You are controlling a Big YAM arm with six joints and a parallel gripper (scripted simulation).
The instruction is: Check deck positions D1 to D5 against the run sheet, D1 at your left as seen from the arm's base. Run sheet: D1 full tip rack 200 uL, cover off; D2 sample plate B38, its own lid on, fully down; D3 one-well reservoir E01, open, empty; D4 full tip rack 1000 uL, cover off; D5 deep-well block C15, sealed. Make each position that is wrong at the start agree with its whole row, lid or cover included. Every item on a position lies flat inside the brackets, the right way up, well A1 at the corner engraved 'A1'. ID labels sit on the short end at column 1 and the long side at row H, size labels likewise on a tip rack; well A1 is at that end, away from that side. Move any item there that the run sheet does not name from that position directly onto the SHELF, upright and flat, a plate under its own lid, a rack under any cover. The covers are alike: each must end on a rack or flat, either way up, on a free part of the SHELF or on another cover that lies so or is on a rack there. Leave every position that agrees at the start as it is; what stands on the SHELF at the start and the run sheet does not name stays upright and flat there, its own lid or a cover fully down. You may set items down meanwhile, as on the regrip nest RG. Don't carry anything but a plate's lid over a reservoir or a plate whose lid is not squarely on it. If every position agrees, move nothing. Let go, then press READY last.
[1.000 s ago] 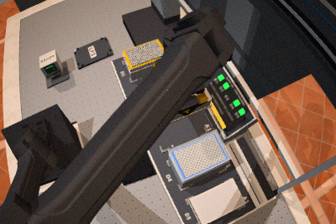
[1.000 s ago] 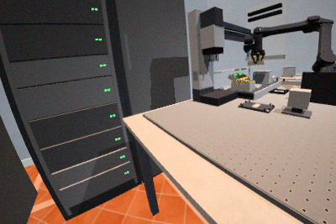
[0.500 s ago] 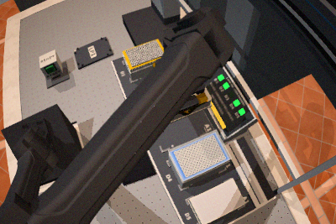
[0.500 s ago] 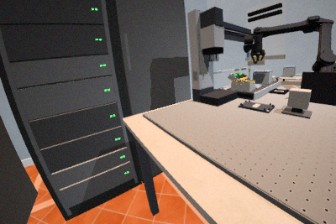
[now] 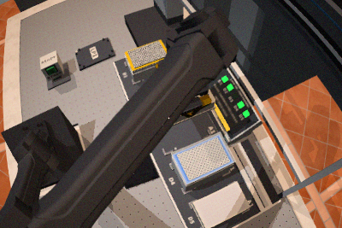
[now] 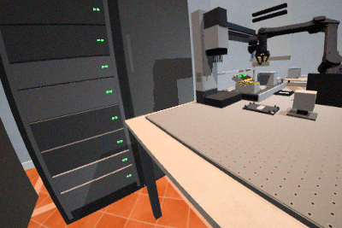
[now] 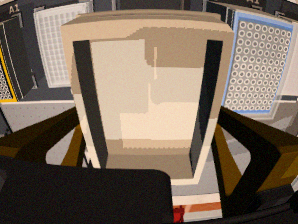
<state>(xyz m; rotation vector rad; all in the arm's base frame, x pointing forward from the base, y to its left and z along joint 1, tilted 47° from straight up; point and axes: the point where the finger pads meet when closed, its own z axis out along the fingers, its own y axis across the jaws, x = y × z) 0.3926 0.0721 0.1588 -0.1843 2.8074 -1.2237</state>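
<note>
Right now the blue-framed tip rack is 12 cm to the right of my hand, 11 cm below it and 2 cm ahead of it. The rest, counted from my hand: one-well reservoir 1 cm below; then yellow-framed tip rack 25 cm to the left, 13 cm below, 1 cm behind; then black regrip nest 22 cm below, 16 cm behind, 3 cm to the right.
</note>
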